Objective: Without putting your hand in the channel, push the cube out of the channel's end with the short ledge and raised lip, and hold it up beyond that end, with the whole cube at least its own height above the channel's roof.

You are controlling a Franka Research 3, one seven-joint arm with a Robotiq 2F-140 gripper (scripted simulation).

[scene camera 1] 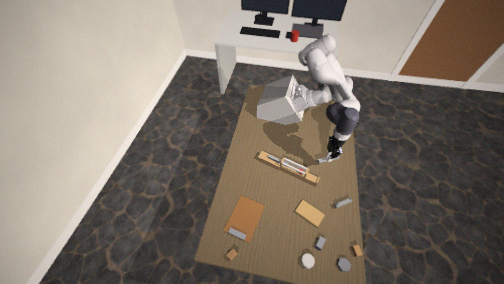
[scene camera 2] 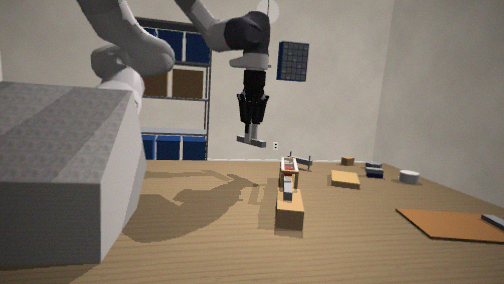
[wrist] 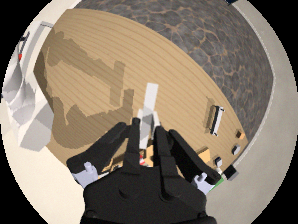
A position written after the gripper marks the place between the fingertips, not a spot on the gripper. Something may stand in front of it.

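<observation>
The gripper (scene camera 2: 250,142) is in sight, and it can be seen in the wrist view (wrist: 146,116) too.
</observation>
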